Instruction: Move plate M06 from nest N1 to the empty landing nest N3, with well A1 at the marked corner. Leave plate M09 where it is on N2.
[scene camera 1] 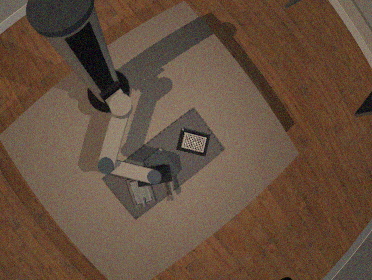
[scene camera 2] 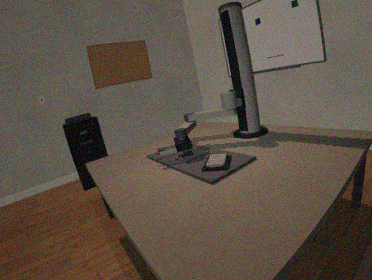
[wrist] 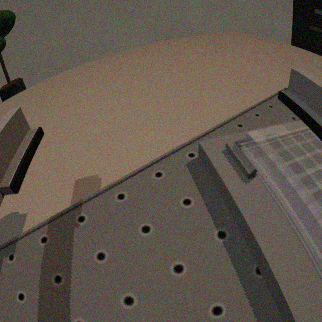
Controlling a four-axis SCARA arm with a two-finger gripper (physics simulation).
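Observation:
My gripper (scene camera 1: 158, 198) (scene camera 2: 169, 154) (wrist: 162, 90) is open and empty, its fingers wide apart above the lower-left part of the board. A clear plate with a grid of wells (scene camera 1: 142, 193) (wrist: 298, 162) sits on a grey nest (wrist: 270, 215), beneath the finger at the right of the wrist view. A white plate with dark wells (scene camera 1: 194, 142) (scene camera 2: 218, 160) sits in a black nest (scene camera 1: 205, 153) at the board's other end. Between them the middle nest lies in shadow, its details unclear. No labels or marked corner can be read.
The dark board with holes (scene camera 1: 212, 142) (scene camera 2: 240, 164) (wrist: 160, 240) lies on the table (scene camera 1: 250, 135) (scene camera 2: 225, 215) (wrist: 150, 100). The arm's column (scene camera 1: 95, 60) (scene camera 2: 245, 75) stands behind the board. The black nest's rim rises above the board.

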